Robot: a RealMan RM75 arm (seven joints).
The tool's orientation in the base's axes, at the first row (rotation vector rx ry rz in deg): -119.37 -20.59 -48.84
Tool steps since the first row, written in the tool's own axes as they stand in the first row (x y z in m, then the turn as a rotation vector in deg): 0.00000 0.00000 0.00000 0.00 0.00 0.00; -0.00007 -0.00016 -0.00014 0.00 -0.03 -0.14; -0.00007 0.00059 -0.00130 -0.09 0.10 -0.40; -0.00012 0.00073 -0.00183 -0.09 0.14 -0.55; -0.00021 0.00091 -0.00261 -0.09 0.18 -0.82; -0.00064 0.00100 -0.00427 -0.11 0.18 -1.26; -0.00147 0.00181 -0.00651 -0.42 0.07 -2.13; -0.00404 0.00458 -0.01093 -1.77 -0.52 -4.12; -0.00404 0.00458 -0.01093 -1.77 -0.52 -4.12; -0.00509 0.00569 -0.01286 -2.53 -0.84 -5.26; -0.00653 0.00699 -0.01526 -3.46 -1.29 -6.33
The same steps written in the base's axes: 0.00000 0.00000 0.00000 0.00 0.00 0.00; -0.00020 -0.00001 0.00011 -0.08 -0.09 0.08; -0.00032 -0.00139 0.00015 -0.19 -0.37 0.05; -0.00052 -0.00189 0.00025 -0.24 -0.52 0.09; -0.00084 -0.00261 0.00041 -0.34 -0.75 0.18; -0.00184 -0.00396 0.00076 -0.55 -1.10 0.35; -0.00302 -0.00619 0.00065 -1.22 -1.71 0.57; -0.00541 -0.01125 -0.00090 -3.39 -2.86 0.83; -0.00541 -0.01125 -0.00090 -3.39 -2.86 0.83; -0.00645 -0.01341 -0.00147 -4.62 -3.53 0.98; -0.00789 -0.01604 -0.00223 -6.01 -4.06 1.06
